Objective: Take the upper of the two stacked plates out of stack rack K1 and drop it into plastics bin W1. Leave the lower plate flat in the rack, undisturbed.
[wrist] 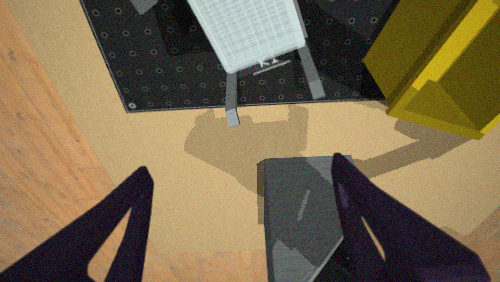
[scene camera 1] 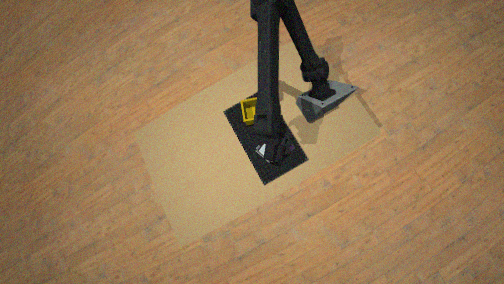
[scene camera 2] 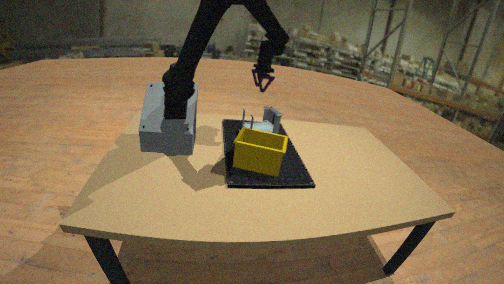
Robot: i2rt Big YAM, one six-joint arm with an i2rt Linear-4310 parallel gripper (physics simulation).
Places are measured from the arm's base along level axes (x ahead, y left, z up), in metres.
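Pixels of known places: gripper, between the fingertips: [wrist: 239, 167] [scene camera 2: 259, 89]; arm's base, origin of its link: [wrist: 320, 275] [scene camera 1: 321, 94] [scene camera 2: 176, 104].
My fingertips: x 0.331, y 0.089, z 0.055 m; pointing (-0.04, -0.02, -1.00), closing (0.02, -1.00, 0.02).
Ahead of a thing's pixels: the offset from my fingertips to its middle. Level surfaces: height alone.
A pale, see-through plate stack @(dx +0.027, dy -0.004, dz -0.169 m) [scene camera 1: 262, 149] [scene camera 2: 257, 126] [wrist: 255, 30] lies flat in rack K1 @(dx +0.020, dy -0.006, dz -0.154 m) [scene camera 2: 272, 119] [wrist: 231, 97]; the two plates cannot be told apart. The rack has slim grey posts and, in scene camera 2, a taller grey panel. The yellow bin W1 @(dx -0.017, dy -0.229, dz -0.164 m) [scene camera 1: 243, 111] [scene camera 2: 257, 157] [wrist: 400, 55] stands beside the rack, its open top up. My gripper [scene camera 2: 263, 82] [wrist: 239, 167] is open and empty, well above the rack. In scene camera 1 the arm covers much of the rack and part of the bin.
Rack and bin stand on a black perforated board [scene camera 1: 272, 175] [scene camera 2: 295, 175] [wrist: 125, 65] on the wooden table @(dz -0.226 m) [scene camera 1: 185, 165] [scene camera 2: 350, 200]. The grey block [scene camera 1: 312, 110] [scene camera 2: 167, 142] [wrist: 300, 200] under the arm's base stands apart from the board. The bin's walls rise beside the rack.
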